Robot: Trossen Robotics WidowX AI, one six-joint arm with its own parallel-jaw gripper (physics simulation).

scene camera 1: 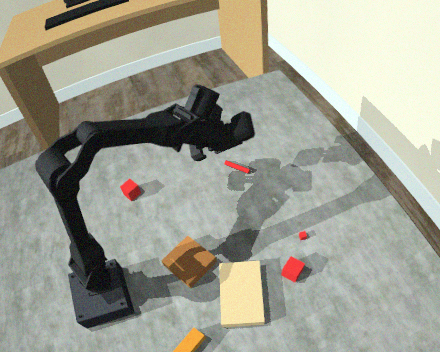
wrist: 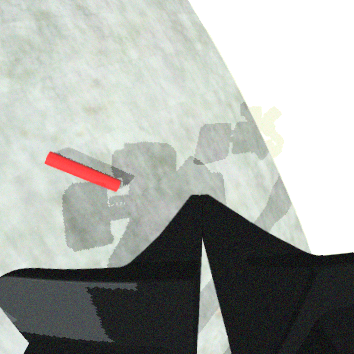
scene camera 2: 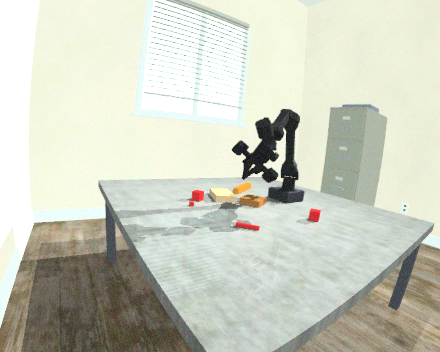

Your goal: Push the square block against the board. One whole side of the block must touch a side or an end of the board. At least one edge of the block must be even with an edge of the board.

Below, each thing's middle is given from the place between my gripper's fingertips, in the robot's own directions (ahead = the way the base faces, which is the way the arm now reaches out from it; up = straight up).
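Scene:
From my hand: pale tan board (scene camera 1: 241,299) 330 mm to the right, 130 mm behind, 150 mm below; square block (scene camera 1: 189,261) 200 mm to the right, 220 mm behind, 150 mm below.

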